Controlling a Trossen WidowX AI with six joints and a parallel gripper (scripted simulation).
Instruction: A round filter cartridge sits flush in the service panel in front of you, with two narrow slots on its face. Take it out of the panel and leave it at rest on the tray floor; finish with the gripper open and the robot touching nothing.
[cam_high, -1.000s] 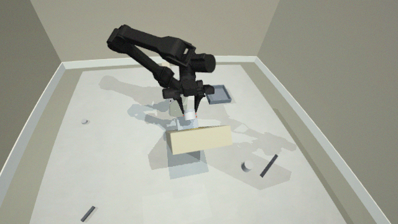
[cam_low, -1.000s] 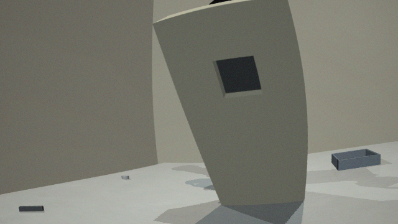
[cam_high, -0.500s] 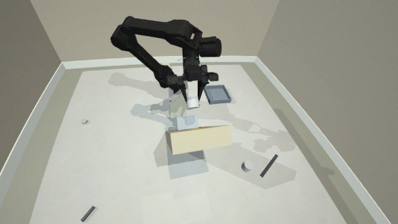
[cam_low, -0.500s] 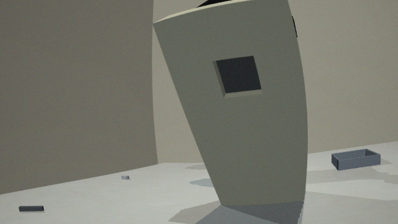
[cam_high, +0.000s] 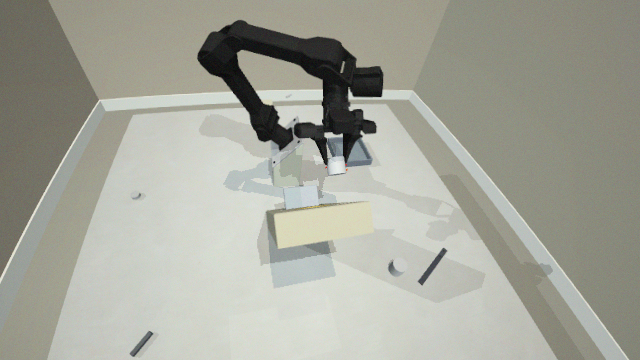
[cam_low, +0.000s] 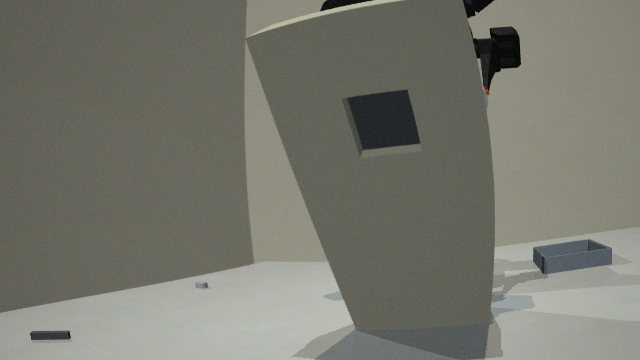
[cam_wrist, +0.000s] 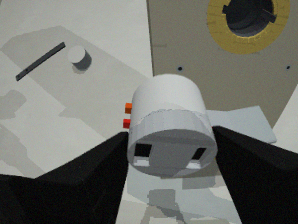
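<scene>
My gripper tip is 33 cm past the tray, 19 cm to the right of it and 27 cm above it. Also, from my gripper tip: round filter cartridge (right at my gripper tip); service panel (7 cm ahead, 7 cm to the right, 11 cm below).
</scene>
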